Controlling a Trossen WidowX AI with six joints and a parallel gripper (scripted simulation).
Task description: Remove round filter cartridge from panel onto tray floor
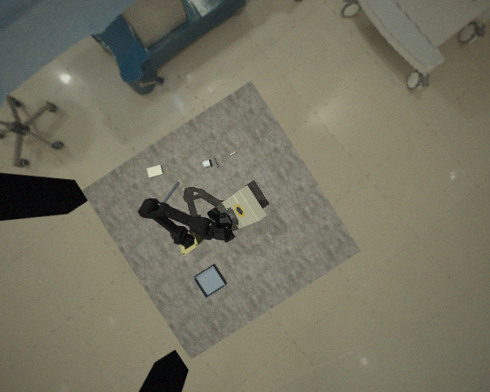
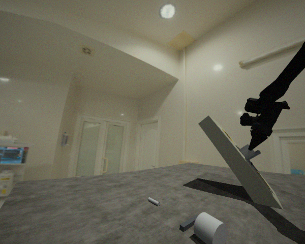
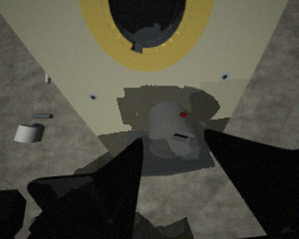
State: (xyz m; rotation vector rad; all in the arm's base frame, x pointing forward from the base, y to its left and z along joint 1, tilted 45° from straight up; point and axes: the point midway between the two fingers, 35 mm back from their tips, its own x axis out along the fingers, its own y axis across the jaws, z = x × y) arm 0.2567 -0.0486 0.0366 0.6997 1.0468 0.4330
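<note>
The service panel is 50 mm ahead of my gripper tip, 20 mm below it and 10 mm to the left of it. Also, from my gripper tip: round filter cartridge right at my gripper tip; then white pin 330 mm to the left, 230 mm ahead, 170 mm below; then blue-grey tray 330 mm behind, 280 mm to the right, 160 mm below.
</note>
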